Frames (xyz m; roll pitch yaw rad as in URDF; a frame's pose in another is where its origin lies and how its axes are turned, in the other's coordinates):
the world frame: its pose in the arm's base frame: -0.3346 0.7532 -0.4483 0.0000 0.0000 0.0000
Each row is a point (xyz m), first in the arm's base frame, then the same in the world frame.
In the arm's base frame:
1: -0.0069 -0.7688 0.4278
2: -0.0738 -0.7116 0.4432
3: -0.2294 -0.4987 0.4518
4: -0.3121 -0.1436 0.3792
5: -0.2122 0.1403 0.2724
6: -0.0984 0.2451 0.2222
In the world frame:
1: 0.3277 -1.5220 0.8761
2: 0.2608 -1.4648 0.8915
3: 0.1052 -1.2519 0.9001
4: 0.0225 -0.8968 0.8275
5: 0.1224 -0.6129 0.7207
6: 0.2362 -0.5081 0.6705

